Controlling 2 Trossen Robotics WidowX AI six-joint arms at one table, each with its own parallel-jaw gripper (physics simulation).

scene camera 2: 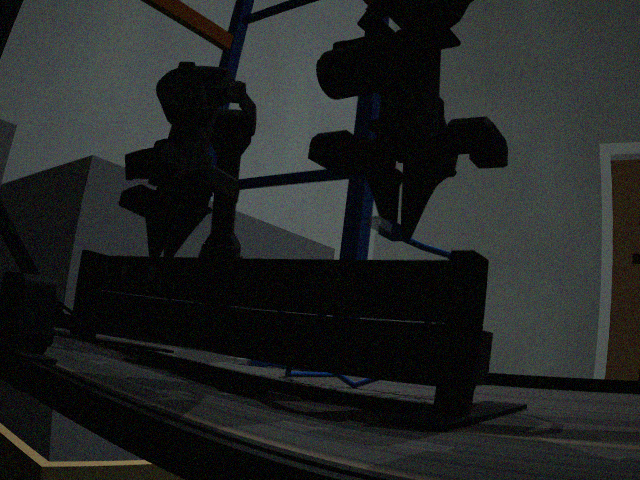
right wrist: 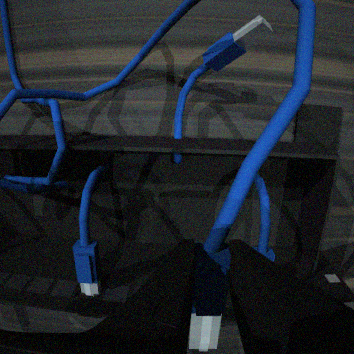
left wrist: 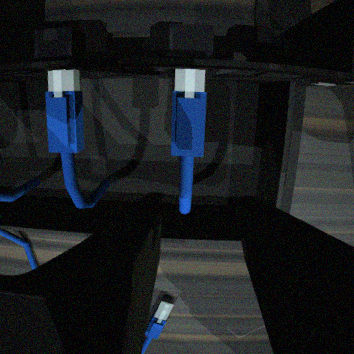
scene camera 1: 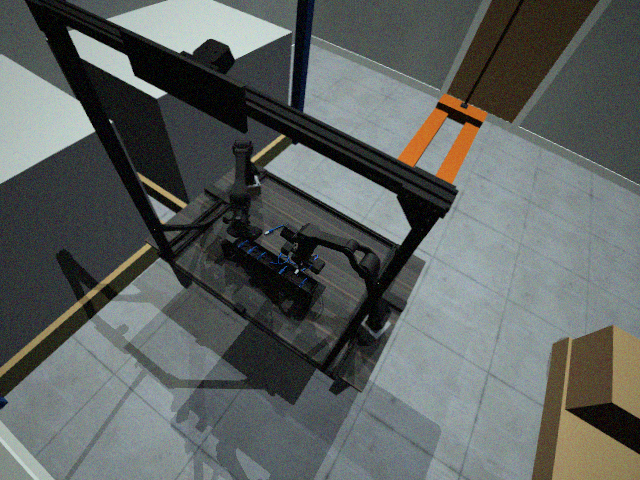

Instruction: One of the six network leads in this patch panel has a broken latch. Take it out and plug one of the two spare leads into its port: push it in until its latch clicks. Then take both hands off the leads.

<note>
The pictures show: the left gripper, the right gripper and a dark panel wall.
The left gripper is seen too in the left wrist view. The right gripper shows as well in the right wrist view.
</note>
